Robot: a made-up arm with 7 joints.
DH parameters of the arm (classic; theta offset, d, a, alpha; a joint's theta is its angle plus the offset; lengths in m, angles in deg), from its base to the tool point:
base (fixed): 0 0 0 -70
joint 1: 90 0 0 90
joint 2: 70 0 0 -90
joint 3: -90 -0.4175 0.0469 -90
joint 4: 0 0 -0.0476 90
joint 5: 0 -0.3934 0 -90
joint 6: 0 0 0 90
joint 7: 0 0 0 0
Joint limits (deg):
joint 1: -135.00..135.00
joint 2: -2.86..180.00
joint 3: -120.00..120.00
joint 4: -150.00..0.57
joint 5: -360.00..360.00
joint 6: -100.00..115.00
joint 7: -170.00..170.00
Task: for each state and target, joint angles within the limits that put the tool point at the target. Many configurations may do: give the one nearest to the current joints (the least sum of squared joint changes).
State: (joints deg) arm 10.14 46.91 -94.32 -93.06 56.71 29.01 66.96
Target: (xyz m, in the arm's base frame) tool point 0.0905 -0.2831 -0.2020
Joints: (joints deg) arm -4.50 12.83 -75.47 -141.18 56.71 29.01 66.96
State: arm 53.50 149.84 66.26 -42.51 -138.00 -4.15 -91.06
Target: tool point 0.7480 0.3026 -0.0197
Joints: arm 91.29 166.90 59.33 -30.60 -138.00 -4.15 -91.06
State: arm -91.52 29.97 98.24 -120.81 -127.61 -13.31 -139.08
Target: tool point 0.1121 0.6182 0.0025
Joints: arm -77.03 52.80 113.83 -92.72 -127.61 -13.31 -139.08
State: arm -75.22 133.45 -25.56 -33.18 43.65 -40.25 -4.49
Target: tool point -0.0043 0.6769 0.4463
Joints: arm -64.86 120.96 -21.94 -26.74 43.65 -40.25 -4.49
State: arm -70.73 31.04 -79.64 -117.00 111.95 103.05 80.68
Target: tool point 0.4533 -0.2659 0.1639
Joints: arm -91.12 44.34 -57.13 -108.56 111.95 103.05 80.68
